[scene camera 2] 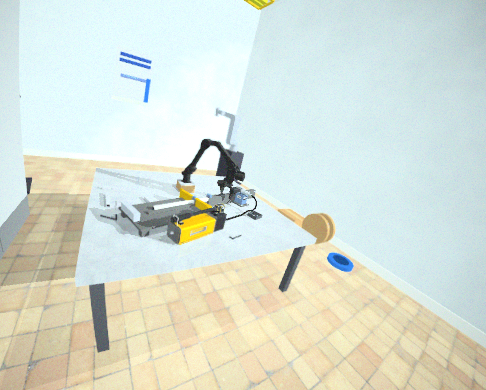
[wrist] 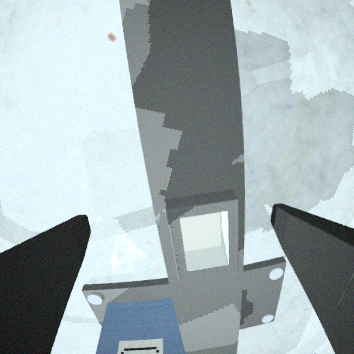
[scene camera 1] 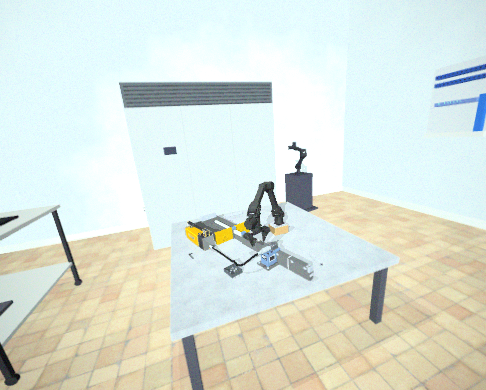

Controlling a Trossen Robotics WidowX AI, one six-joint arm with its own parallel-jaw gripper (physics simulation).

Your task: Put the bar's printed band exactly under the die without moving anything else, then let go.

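Places are measured from the arm's base along level axes (x down, y ahead, z right), in centimetres.
Pixels of known places: gripper, fingertip midpoint: [scene camera 2: 225, 196] [wrist: 180, 219] [scene camera 1: 258, 244]; arm's base at its link origin: [scene camera 2: 186, 181] [scene camera 1: 279, 223].
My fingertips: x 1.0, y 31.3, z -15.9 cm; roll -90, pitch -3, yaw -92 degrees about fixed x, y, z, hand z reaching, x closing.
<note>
Ahead of a thing's pixels: the offset from my fingertips to its top centre. "spot": to the spot under its first point. Level surfaces: height alone.
My gripper [scene camera 1: 260, 241] [scene camera 2: 226, 193] [wrist: 180, 219] is open and empty. In the wrist view its fingers stand on either side of a long grey rail @(spot: dx -1.7, dy -0.1, dz +6.0 cm) [wrist: 192, 75], near a square window frame @(spot: dx -2.5, dy -1.5, dz +1.4 cm) [wrist: 231, 220] with a pale inside. Below the window lie a grey plate with round holes @(dx +5.1 cm) [wrist: 262, 290] and a blue unit with a white label @(spot: dx +2.8, dy +3.0, dz -12.2 cm) [wrist: 140, 320]; the blue unit @(spot: dx +0.0, dy +4.3, dz -18.5 cm) [scene camera 1: 269, 258] [scene camera 2: 240, 198] also shows in both scene views. A long white bar @(spot: dx -1.0, dy +6.4, dz +48.1 cm) [scene camera 1: 220, 223] [scene camera 2: 172, 205] lies at the yellow machine. Its printed band and the die cannot be made out for certain.
The yellow housing [scene camera 1: 224, 236] [scene camera 2: 197, 229] stands beside a dark grey bed @(dx +0.9 cm) [scene camera 2: 162, 215]. A small dark box @(spot: dx +5.4, dy +23.9, dz -8.8 cm) [scene camera 1: 233, 270] [scene camera 2: 254, 215] is joined by a black cable. A small dark key-like piece @(dx +5.3, dy +39.4, dz +23.0 cm) [scene camera 1: 191, 256] [scene camera 2: 235, 236] lies on the table. The arm's base stands at a tan block [scene camera 1: 279, 229] [scene camera 2: 185, 187].
</note>
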